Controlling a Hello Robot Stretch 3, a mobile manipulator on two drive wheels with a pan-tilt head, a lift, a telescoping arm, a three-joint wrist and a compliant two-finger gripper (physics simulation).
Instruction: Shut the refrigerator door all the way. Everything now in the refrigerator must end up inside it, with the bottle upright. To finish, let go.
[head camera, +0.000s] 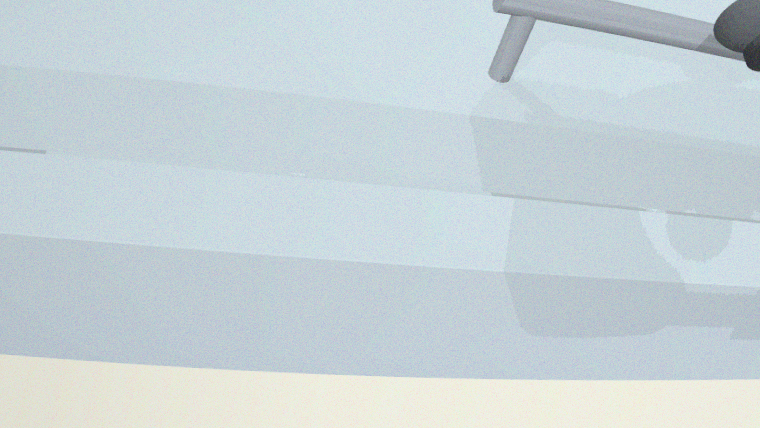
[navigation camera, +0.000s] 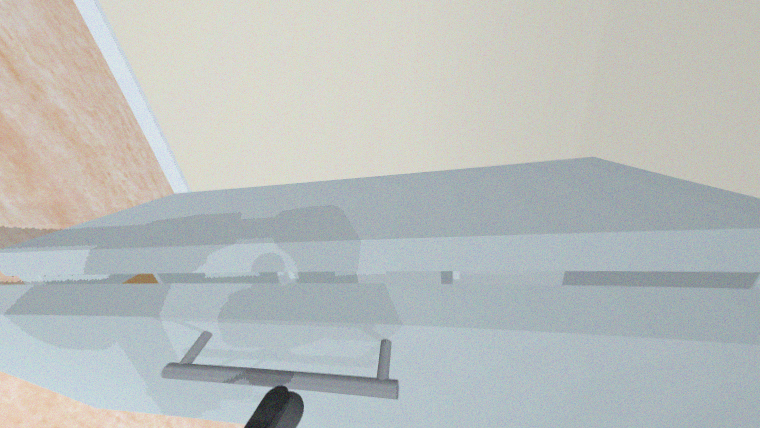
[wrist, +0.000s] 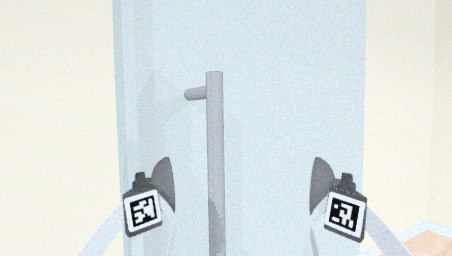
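Observation:
The refrigerator door is pale blue and nearly closed. A narrow gap shows between it and the refrigerator body in the navigation view. A bit of an orange-brown thing shows through the gap. The bottle does not show. The grey bar handle is on the door's front. My gripper is open, in front of the handle. In the wrist view the handle lies between the spread fingertips, nearer the left one, touching neither.
A cream wall stands beyond the refrigerator. A white skirting strip runs between it and the orange-brown floor, which also shows at the lower right of the wrist view. Shadows of the robot fall on the door and body.

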